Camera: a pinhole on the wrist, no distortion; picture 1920 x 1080 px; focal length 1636.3 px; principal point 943.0 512.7 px. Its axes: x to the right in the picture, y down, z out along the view. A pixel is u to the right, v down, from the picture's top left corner.
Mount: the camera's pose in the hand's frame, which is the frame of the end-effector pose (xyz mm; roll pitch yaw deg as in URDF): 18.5 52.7 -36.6 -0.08 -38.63 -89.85
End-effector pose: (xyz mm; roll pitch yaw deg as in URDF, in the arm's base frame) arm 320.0 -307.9 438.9 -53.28 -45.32 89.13
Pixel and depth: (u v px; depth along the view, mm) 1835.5 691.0 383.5
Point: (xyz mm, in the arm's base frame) -73.2 -353.2 574.9
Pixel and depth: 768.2 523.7 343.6
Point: -22.9 -208.3 374.6
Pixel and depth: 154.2 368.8 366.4
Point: -39.9 -132.6 251.1
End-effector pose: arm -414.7 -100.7 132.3 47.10 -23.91 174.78
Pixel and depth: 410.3 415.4 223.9
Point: -329.3 -210.7 359.1
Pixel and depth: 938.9 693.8 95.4
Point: -402.0 -151.0 242.9
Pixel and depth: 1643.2 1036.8 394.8
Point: -379.0 59.0 538.0
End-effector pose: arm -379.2 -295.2 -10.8 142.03 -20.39 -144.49
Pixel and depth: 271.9 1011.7 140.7
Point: -500.2 -173.6 90.1
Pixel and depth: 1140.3 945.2 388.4
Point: -716.9 -61.9 -38.0
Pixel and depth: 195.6 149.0 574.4
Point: -614.3 321.4 122.6
